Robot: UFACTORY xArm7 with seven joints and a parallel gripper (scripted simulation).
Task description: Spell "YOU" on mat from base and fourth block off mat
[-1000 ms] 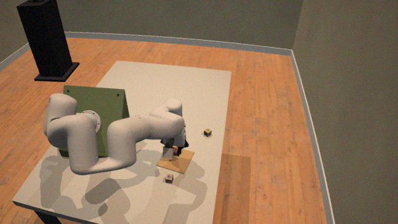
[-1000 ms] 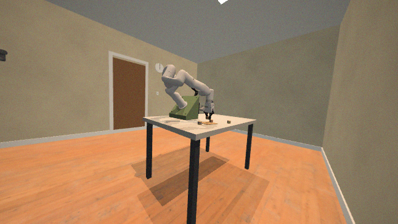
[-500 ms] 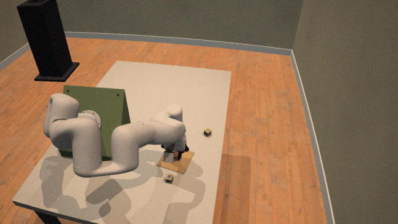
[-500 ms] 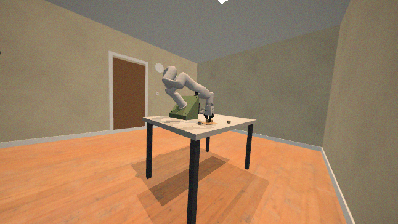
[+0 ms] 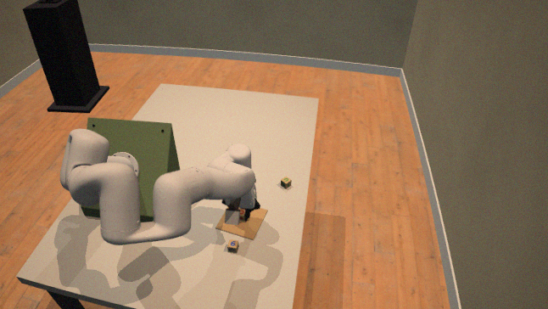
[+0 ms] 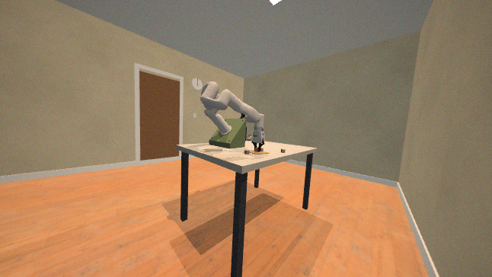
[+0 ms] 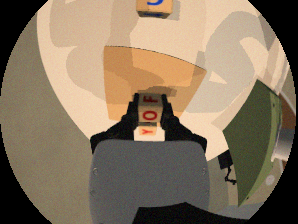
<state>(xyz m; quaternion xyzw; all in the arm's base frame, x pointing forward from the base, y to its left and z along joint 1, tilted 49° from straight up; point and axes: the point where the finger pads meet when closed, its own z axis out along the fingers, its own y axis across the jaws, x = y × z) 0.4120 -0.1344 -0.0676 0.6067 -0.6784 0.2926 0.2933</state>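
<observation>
The red block is 10 mm below my hand. Round my hand: tan mat 30 mm below.
</observation>
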